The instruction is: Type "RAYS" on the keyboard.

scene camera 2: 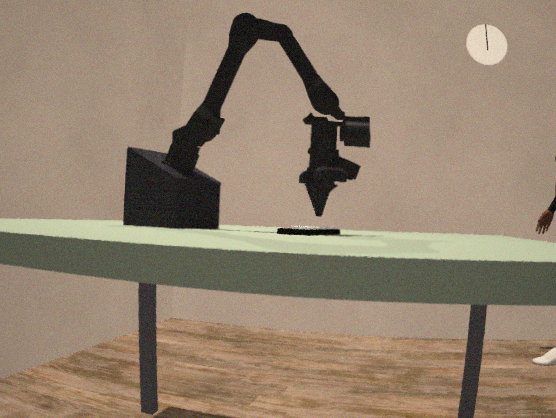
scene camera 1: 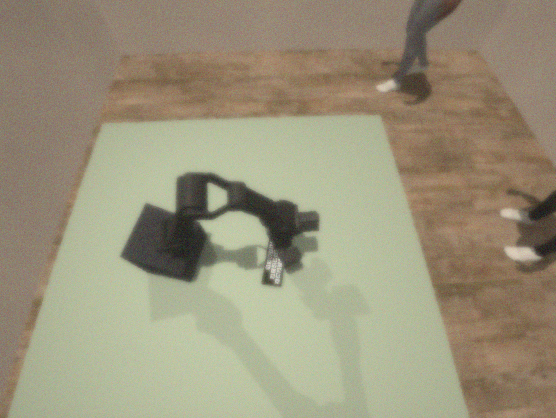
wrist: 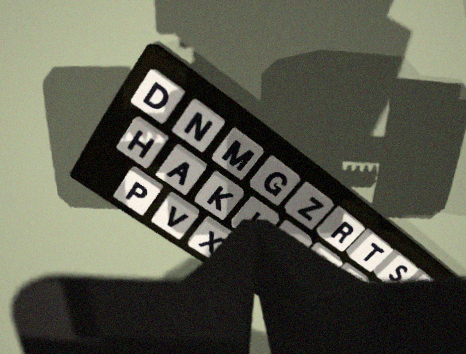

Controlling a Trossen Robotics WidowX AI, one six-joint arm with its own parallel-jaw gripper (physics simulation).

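Places are measured from the arm's base along level axes (x ahead, y left, z up), in centimetres.
Pixels of known places: gripper, between the fingertips: [scene camera 2: 318, 216] [scene camera 1: 278, 245] [wrist: 253, 232]; arm's base, origin of its link: [scene camera 2: 177, 166] [scene camera 1: 167, 241].
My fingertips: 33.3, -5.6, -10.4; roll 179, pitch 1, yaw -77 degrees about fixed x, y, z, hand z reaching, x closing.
Note:
Ahead of a thing's pixels: the offset from my fingertips to its top centre, as dx, dy, dz. Level surfaces: height alone.
The black keyboard {-1.6, -2.6, -2.2} [scene camera 1: 272, 277] [scene camera 2: 308, 231] [wrist: 100, 170] lies flat on the green table, slanting down to the right in the wrist view. My gripper [scene camera 2: 318, 215] [wrist: 253, 232] is shut with nothing between its fingers, pointing down a little above the keyboard. In the wrist view its tips overlap the lower part of a key {-0.7, -0.4, -2.2} [wrist: 255, 212] right of the K key {+0.0, +1.3, -2.2} [wrist: 220, 196]. The A key {+0.7, +3.0, -2.2} [wrist: 180, 170] is up and left of the tips; the R key {-0.2, -4.1, -2.2} [wrist: 343, 232] and the S key {-1.6, -7.6, -2.2} [wrist: 398, 272] are to the right. The Y key does not show; the fingers hide the keyboard's lower right part.
The green table top {dz -3.8} [scene camera 1: 350, 165] [scene camera 2: 65, 227] carries the arm's dark base block [scene camera 1: 150, 240] [scene camera 2: 170, 205] at left. Arm shadows fall across the table and part of the keyboard. People's legs stand on the wooden floor past the table, and a round clock [scene camera 2: 486, 44] hangs on the wall.

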